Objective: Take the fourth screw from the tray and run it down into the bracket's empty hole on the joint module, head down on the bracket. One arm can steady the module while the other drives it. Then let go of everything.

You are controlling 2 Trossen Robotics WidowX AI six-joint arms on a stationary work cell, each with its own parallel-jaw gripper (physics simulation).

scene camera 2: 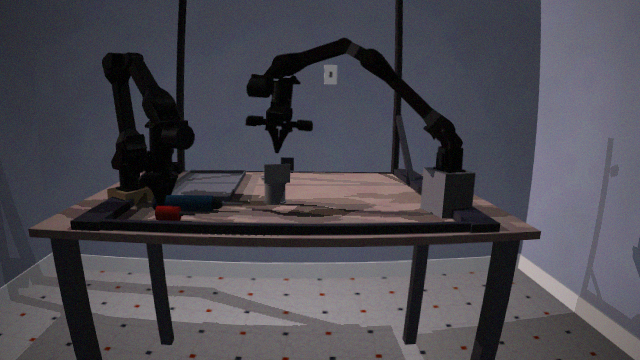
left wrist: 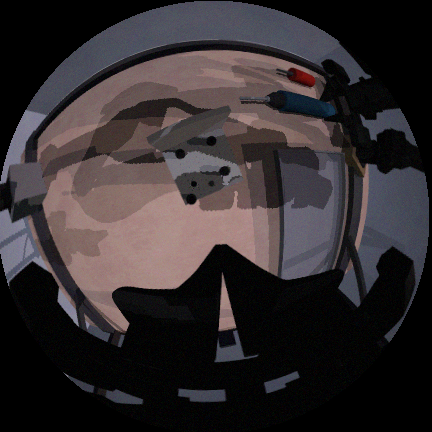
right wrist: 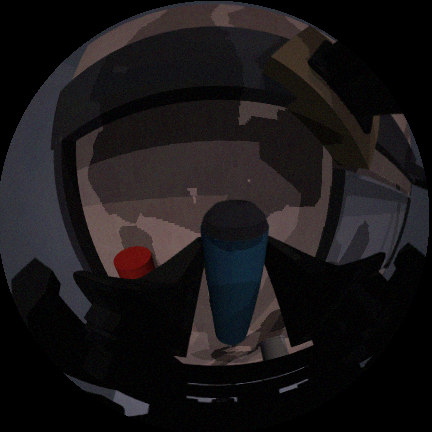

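Seen in the pictures: left gripper, fingertip midpoint: (scene camera 2: 276,153) (left wrist: 220,249); right gripper, fingertip midpoint: (left wrist: 321,110) (right wrist: 232,241); left arm's base at its link origin: (scene camera 2: 449,170); right arm's base at its link origin: (scene camera 2: 130,188) (left wrist: 360,151) (right wrist: 347,80).
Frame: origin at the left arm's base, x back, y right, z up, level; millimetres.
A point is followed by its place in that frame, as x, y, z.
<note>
The joint module (scene camera 2: 275,194) @(-415, 196, -85) (right wrist: 275,348) @(-439, 226, -82) stands upright mid-table, its grey bracket (scene camera 2: 276,172) @(-414, 189, -24) (left wrist: 202,167) @(-408, 230, -47) on top. The left wrist view shows several dark round spots on the bracket; which are screws or holes I cannot tell. The tray (scene camera 2: 239,186) @(-485, 426, -109) (left wrist: 281,215) @(-505, 359, -104) lies to one side; no screw can be made out in it. A blue-handled screwdriver (scene camera 2: 190,203) @(-645, 157, -88) (left wrist: 302,104) @(-621, 183, -75) (right wrist: 234,285) @(-705, 190, -72) lies near the table's front left. My right gripper (right wrist: 232,241) @(-717, 195, -101) is shut on its handle, one finger on each side. My left gripper (scene camera 2: 277,151) @(-390, 289, 14) (left wrist: 220,249) @(-390, 289, 14) is shut and empty, above the module.
A red-handled tool (scene camera 2: 168,213) @(-699, 89, -91) (left wrist: 301,77) @(-684, 115, -85) (right wrist: 132,262) @(-726, 119, -89) lies close beside the blue handle. A yellowish block (scene camera 2: 130,194) @(-812, 257, -80) (right wrist: 320,100) @(-797, 270, -79) is at the right arm's base. A grey box (scene camera 2: 447,192) @(-39, -50, -46) (left wrist: 27,187) @(-50, 24, -51) carries the left arm. A dark rail (scene camera 2: 300,227) @(-422, -61, -96) runs along the front edge.
</note>
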